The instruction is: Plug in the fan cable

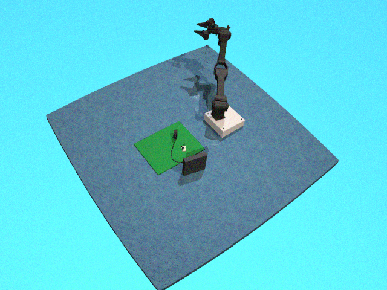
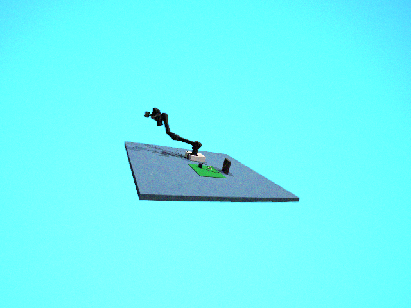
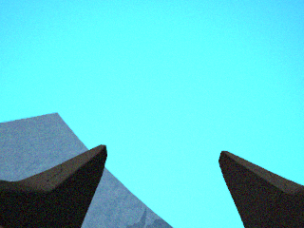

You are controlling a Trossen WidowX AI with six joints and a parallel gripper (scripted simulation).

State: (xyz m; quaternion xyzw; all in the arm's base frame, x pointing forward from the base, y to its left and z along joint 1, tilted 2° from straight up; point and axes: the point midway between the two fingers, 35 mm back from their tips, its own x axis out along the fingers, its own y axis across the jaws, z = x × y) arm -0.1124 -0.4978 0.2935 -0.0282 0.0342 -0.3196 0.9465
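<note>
The green board lies 590 mm to the left of my gripper tip, 420 mm ahead of it and 350 mm below it. Round my gripper tip: dark fan (770 mm to the left, 370 mm ahead, 270 mm below).
</note>
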